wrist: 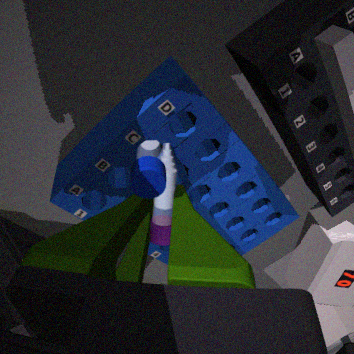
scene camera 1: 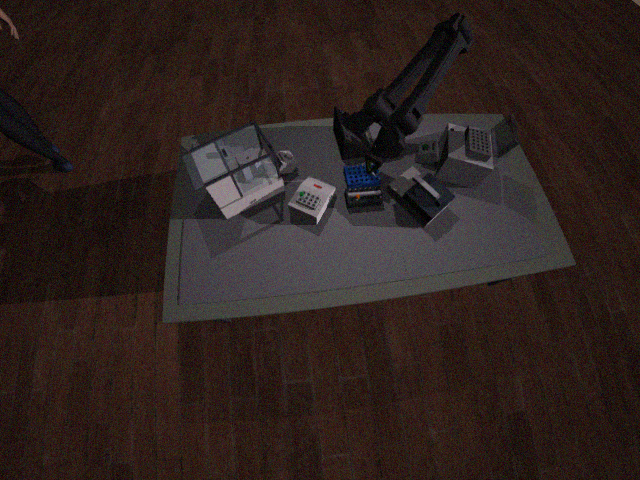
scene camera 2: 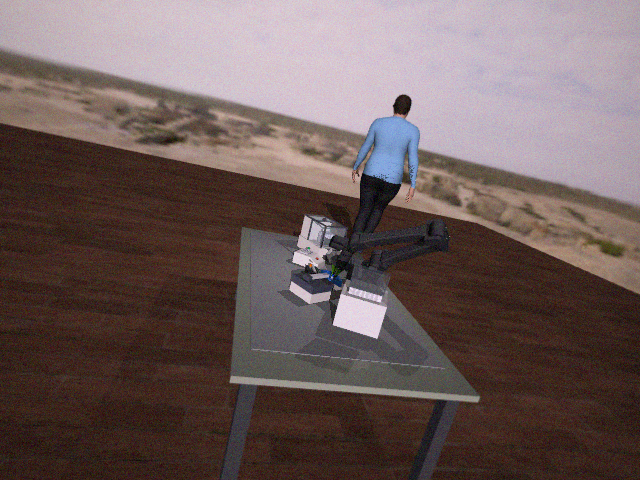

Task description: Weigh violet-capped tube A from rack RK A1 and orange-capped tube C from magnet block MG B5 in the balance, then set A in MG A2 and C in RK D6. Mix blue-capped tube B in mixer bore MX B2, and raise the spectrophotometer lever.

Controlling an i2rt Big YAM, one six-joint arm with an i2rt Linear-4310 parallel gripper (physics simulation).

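My gripper, with green fingers, is shut on the violet-capped tube A, close above the blue rack. In the wrist view the violet cap is low between the fingers, and the pale tube body overlaps the blue-capped tube B, which stands in the rack near letter C. Whether the tubes touch is unclear. The dark magnet block lies beside the rack; an orange cap shows there. The glass-walled balance stands at the left in scene camera 1.
A white keypad box stands between balance and rack. A dark-topped instrument with a pale bar stands right of the rack. A white box with a perforated block stands farther right. A person is beyond the table.
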